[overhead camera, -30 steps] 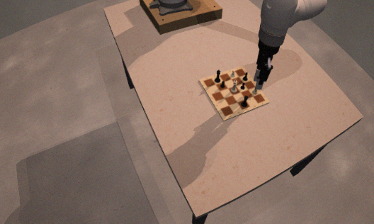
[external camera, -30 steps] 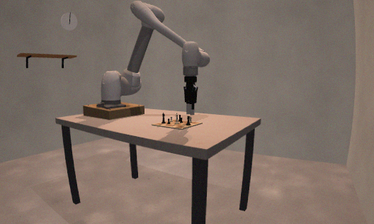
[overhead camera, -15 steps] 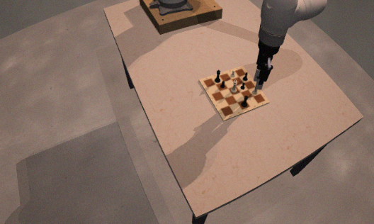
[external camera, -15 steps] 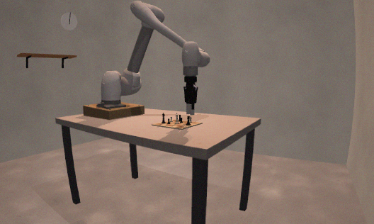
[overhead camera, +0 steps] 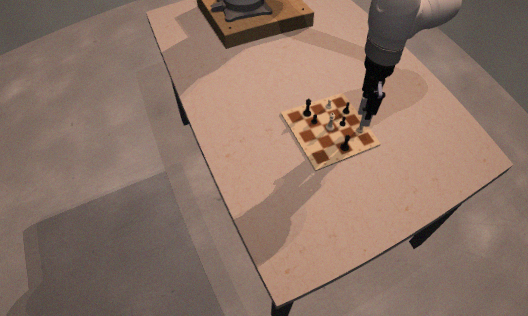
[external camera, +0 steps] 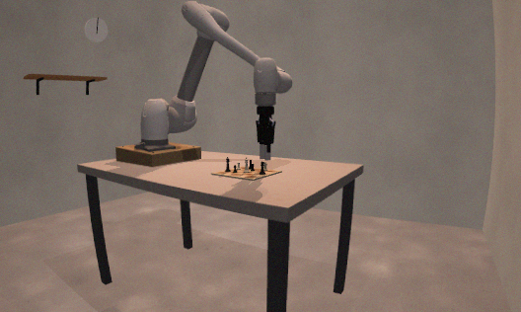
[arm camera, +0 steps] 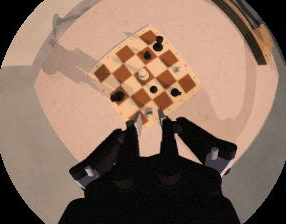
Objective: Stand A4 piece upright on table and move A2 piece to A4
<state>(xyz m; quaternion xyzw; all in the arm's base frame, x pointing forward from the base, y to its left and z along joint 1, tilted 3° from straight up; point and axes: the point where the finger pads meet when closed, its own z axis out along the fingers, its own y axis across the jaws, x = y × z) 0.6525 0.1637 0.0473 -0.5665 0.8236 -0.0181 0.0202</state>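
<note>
My gripper is now 8 cm to the left of the chessboard, 8 cm above it and 3 cm past it. Round my hand: small white piece: 11 cm behind, 7 cm below, 5 cm to the right.
</note>
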